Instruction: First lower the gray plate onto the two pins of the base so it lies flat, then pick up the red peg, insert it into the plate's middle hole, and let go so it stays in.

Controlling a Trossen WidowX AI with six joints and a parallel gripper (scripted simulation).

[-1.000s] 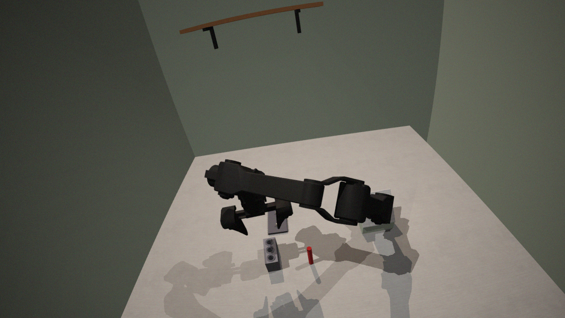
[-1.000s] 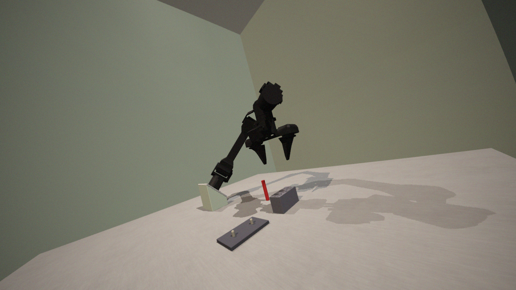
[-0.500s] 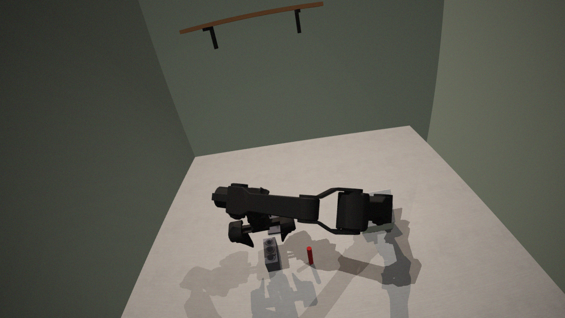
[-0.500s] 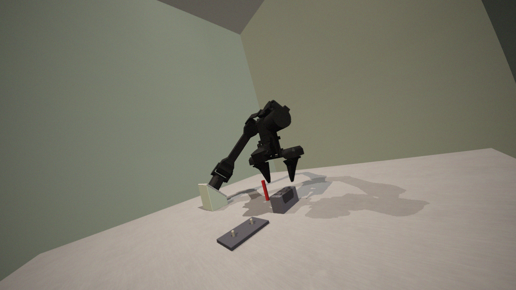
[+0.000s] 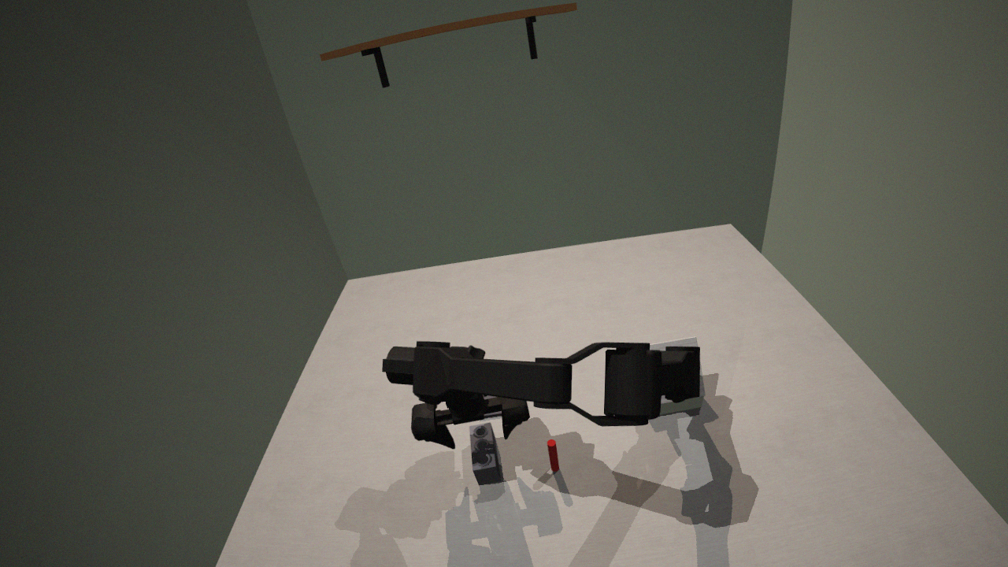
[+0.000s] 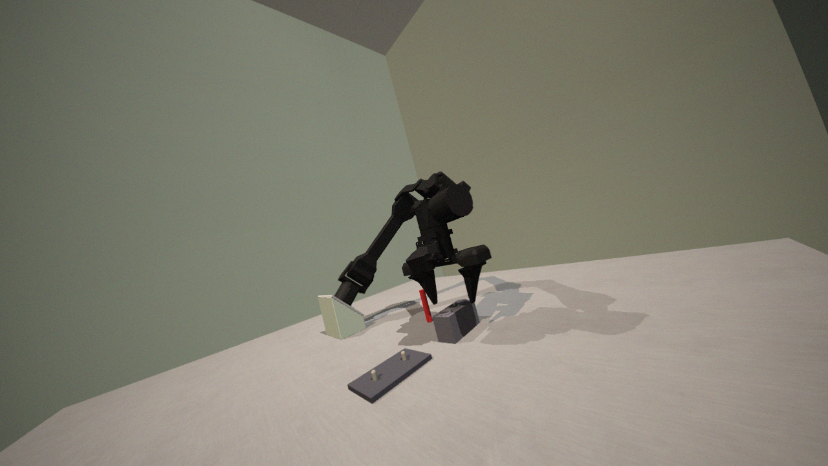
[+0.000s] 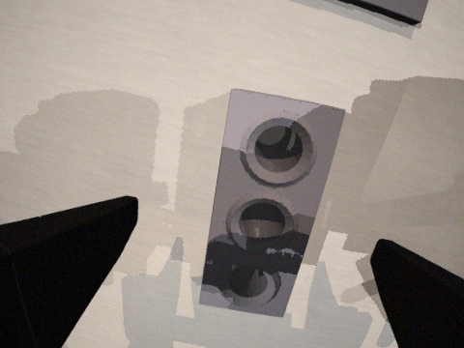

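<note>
The gray plate lies 20 mm below my gripper tip. Also, from my gripper tip: dark base (160 mm to the right, 50 mm below, 20 mm behind); then red peg (120 mm behind, 30 mm to the left, 20 mm below).
</note>
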